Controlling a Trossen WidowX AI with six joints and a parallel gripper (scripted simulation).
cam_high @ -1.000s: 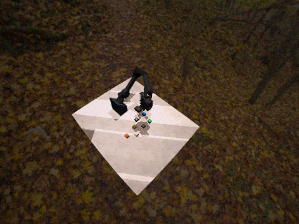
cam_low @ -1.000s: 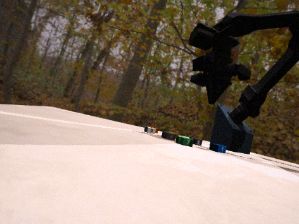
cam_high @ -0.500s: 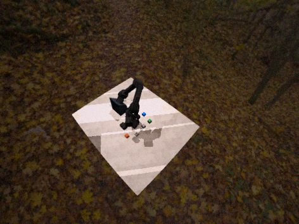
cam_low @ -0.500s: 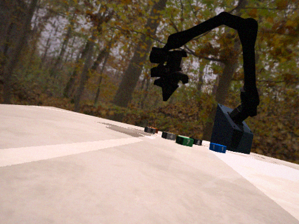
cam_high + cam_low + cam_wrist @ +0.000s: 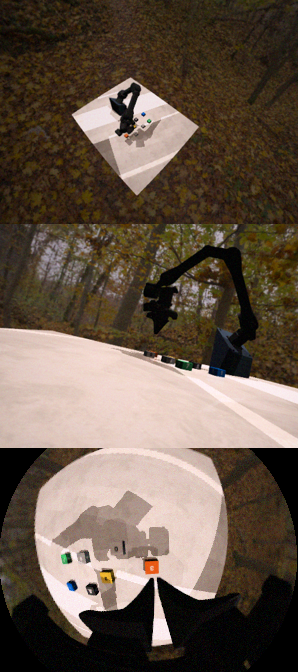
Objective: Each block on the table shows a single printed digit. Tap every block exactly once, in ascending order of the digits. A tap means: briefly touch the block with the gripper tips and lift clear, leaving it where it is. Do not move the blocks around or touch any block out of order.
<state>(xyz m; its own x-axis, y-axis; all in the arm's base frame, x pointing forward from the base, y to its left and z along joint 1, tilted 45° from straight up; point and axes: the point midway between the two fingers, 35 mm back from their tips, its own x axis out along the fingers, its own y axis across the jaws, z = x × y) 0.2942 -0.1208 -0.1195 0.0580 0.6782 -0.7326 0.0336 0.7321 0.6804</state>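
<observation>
Right now the orange block is 1 cm behind my gripper tip and 9 cm below it. The rest, counted from my gripper tip: grey block (3 cm ahead, 19 cm to the left, 9 cm below); yellow block (3 cm behind, 12 cm to the left, 9 cm below); white block (4 cm ahead, 7 cm to the left, 9 cm below).
</observation>
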